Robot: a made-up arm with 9 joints. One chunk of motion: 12 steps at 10 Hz.
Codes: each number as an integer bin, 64 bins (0 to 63) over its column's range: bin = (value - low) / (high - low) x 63, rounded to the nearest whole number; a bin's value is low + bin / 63 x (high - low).
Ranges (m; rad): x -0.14..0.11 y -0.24..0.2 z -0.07..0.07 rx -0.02..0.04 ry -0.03..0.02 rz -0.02..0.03
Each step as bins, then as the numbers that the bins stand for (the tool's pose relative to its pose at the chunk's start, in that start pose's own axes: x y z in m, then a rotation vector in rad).
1 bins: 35 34 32 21 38 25
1 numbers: -0.0011 -0.0025 0.0011 0.0000 0.0002 -0.0002
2 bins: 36 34 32 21 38 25
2 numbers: 0.0029 -0.0025 0.0011 0.0000 0.0002 -0.0002
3 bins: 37 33 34 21 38 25
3 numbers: 0.0068 -0.0095 0.0056 0.0000 0.0002 -0.0002
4 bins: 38 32 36 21 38 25
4 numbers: 0.0108 -0.0165 0.0100 0.0000 0.0002 -0.0002
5 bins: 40 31 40 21 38 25
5 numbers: 0.0187 -0.0235 0.0189 0.0000 0.0002 -0.0002
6 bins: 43 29 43 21 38 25
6 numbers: 0.0306 -0.0375 0.0256 0.0000 0.0002 -0.0002
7 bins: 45 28 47 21 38 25
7 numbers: 0.0386 -0.0444 0.0344 0.0000 0.0002 -0.0002
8 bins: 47 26 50 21 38 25
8 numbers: 0.0465 -0.0584 0.0411 0.0000 0.0002 -0.0002
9 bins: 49 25 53 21 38 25
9 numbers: 0.0544 -0.0654 0.0478 0.0000 0.0002 -0.0002
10 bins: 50 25 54 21 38 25
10 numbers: 0.0584 -0.0654 0.0500 0.0000 0.0002 -0.0002
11 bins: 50 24 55 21 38 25
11 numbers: 0.0584 -0.0724 0.0522 0.0000 0.0002 -0.0002
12 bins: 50 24 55 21 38 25
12 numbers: 0.0584 -0.0724 0.0522 0.0000 0.0002 -0.0002
